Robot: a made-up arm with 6 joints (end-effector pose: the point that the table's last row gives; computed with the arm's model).
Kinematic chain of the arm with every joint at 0, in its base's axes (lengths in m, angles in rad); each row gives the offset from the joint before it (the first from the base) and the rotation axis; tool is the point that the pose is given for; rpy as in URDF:
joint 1: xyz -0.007 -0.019 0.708 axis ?
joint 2: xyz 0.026 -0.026 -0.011 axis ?
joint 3: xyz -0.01 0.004 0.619 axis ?
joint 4: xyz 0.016 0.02 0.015 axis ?
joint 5: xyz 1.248 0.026 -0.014 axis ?
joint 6: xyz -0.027 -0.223 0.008 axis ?
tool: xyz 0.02 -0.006 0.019 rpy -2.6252 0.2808 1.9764
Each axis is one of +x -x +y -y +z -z.
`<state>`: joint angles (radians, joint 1 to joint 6).
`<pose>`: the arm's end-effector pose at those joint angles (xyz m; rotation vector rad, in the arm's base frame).
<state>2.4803 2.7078 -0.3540 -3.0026 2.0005 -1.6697</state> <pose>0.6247 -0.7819 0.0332 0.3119 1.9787 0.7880</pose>
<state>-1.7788 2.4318 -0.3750 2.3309 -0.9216 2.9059</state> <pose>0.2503 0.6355 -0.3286 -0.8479 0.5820 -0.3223</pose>
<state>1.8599 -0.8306 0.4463 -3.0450 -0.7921 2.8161</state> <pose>-0.1587 -0.1538 2.3101 -0.4325 1.8812 2.1774</pose>
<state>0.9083 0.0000 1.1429 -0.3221 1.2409 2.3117</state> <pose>0.4895 0.3490 2.4389 2.7202 0.3704 0.0497</pose>
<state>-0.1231 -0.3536 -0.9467 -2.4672 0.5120 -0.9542</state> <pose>0.7829 0.0545 0.4790 -0.8678 0.1917 -2.1715</pose>
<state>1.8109 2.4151 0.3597 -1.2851 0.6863 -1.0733</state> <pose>0.1195 -0.3083 -0.7751 -1.1143 -1.6571 0.8937</pose>
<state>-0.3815 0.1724 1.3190 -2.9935 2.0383 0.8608</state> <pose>0.6360 -0.0753 2.4508 -1.2424 -0.4478 -1.4056</pose>
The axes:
joint 1: +z
joint 2: +y
joint 3: -y
joint 4: -x
joint 5: -y
joint 6: -x

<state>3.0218 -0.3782 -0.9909 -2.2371 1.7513 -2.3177</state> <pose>-0.7711 -0.0690 0.4246 -0.1049 -0.4794 -0.8951</pose>
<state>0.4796 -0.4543 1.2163 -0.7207 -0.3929 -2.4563</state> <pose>-0.1586 -0.2575 2.5096 1.5590 -1.2312 -1.0271</pose>
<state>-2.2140 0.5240 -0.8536 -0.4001 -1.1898 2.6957</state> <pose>-0.4428 -0.3219 -0.0066 -0.7755 -2.2862 0.9751</pose>
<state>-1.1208 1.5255 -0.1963 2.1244 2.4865 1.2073</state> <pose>0.3291 -0.5675 -0.5360 1.2434 1.5072 -0.2240</pose>
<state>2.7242 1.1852 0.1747 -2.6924 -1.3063 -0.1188</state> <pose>-1.1942 0.3072 -0.1907 0.8660 0.1977 1.1450</pose>
